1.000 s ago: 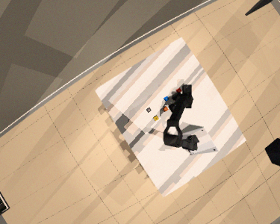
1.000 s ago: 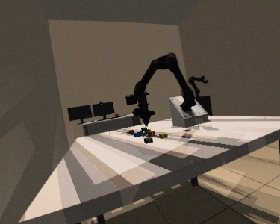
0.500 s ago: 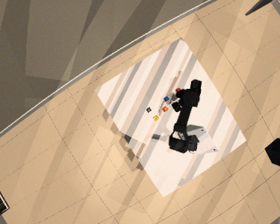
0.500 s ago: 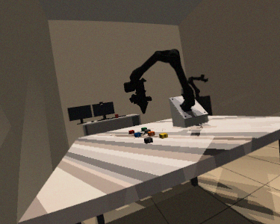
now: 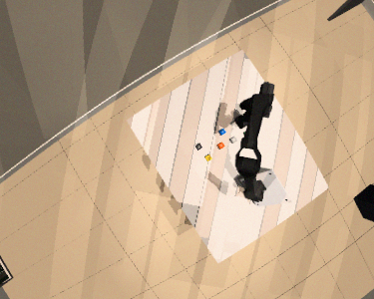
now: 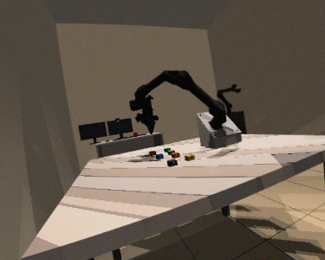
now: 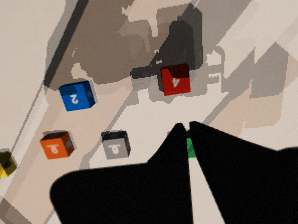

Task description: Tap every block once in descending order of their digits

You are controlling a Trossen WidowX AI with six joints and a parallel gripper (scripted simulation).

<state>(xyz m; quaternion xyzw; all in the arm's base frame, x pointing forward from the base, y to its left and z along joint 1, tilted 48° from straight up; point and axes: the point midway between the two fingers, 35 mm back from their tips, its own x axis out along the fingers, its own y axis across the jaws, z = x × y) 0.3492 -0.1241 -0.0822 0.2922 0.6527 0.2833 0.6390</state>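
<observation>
My gripper tip is 110 mm above the red block, 10 mm to the left of it and 10 mm short of it. Also, from my gripper tip: green block: 110 mm below, 90 mm behind, 10 mm to the right; grey block: 110 mm below, 90 mm to the left, 70 mm behind; blue block: 120 mm to the left, 110 mm below, 10 mm ahead.
</observation>
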